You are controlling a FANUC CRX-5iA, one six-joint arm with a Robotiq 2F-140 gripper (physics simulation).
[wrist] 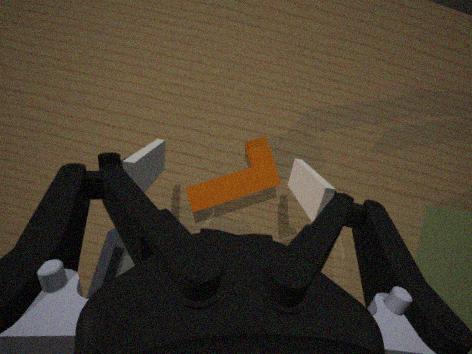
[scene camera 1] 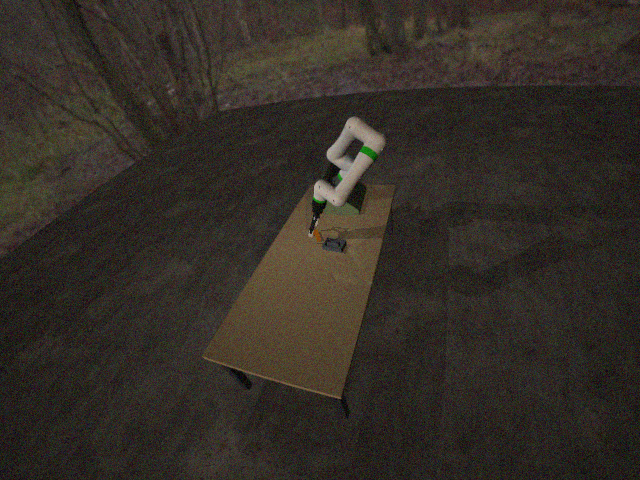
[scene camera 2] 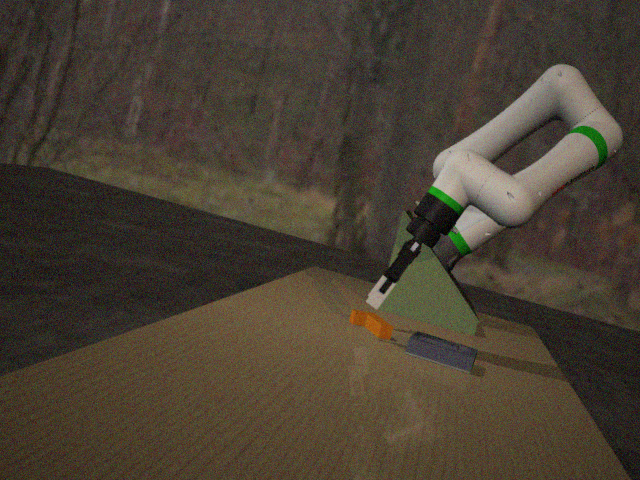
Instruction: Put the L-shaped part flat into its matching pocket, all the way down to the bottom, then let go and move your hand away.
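Places are measured from the arm's base along level axes (x right, y up, z back), in millimetres.
Where they show: gripper, between the fingertips: (wrist: 229, 163) (scene camera 2: 372, 302); arm's base, origin of its link: (scene camera 2: 434, 251).
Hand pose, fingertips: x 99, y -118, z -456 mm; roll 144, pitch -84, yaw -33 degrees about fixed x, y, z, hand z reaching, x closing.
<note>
Each offset is from my fingertips to the top centre of the thing. Level surfaces: height alone.
The orange L-shaped part {dx -10, dy -35, dz +2 mm} (scene camera 1: 317, 236) (scene camera 2: 371, 324) (wrist: 235, 186) lies on the table beside the grey pocket block. In the wrist view its long arm points to the left finger and its short arm points up the picture. The grey block {dx -180, dy -28, dz -84 mm} (scene camera 1: 334, 244) (scene camera 2: 442, 352) (wrist: 104, 260) shows a recess on its top in scene camera 1; the gripper covers most of it in the wrist view. My gripper (scene camera 1: 311, 234) (scene camera 2: 376, 300) (wrist: 229, 163) is wide open and empty. It hangs above the part, whose long arm appears between the two white fingertips in the wrist view.
The wooden table {dy -65 mm} (scene camera 1: 289, 310) (scene camera 2: 206, 403) (wrist: 210, 65) carries everything. A green wedge-shaped stand (scene camera 1: 347, 208) (scene camera 2: 431, 297) (wrist: 447, 250) stands behind the part and the block, at the arm's base. The table's edge shows at the top right of the wrist view.
</note>
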